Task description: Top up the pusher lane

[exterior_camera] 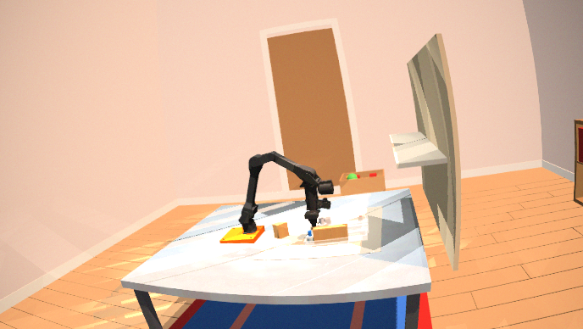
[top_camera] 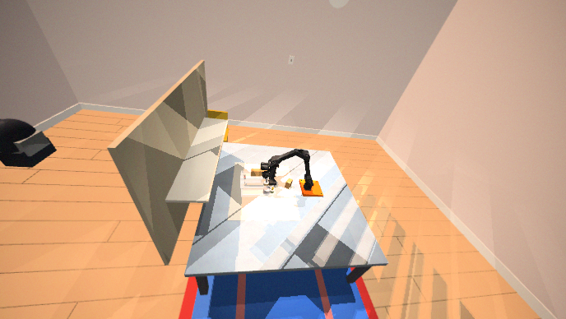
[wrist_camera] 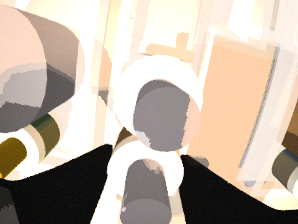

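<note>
Now: the clear lane unit 140 mm ahead of my gripper tip, 30 mm to the right of it and 20 mm below it. Also, from my gripper tip: small brown box (170 mm behind, 10 mm to the left); then shelf (500 mm ahead, 330 mm above, 10 mm to the right).
</note>
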